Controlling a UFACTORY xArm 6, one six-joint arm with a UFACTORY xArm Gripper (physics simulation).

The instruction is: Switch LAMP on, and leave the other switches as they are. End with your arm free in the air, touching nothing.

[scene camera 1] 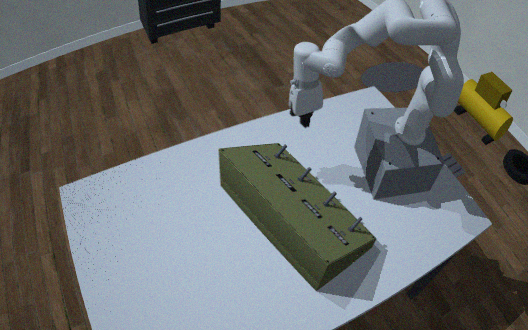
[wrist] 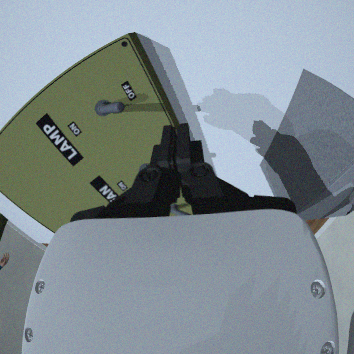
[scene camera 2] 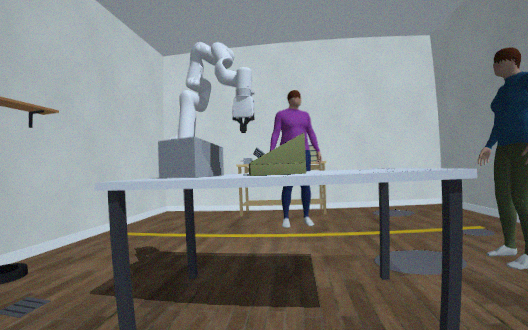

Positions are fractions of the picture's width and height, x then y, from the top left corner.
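Observation:
You can see the gripper (scene camera 1: 0.58, 0.38), and it's there again (wrist: 0.50, 0.40) as well.

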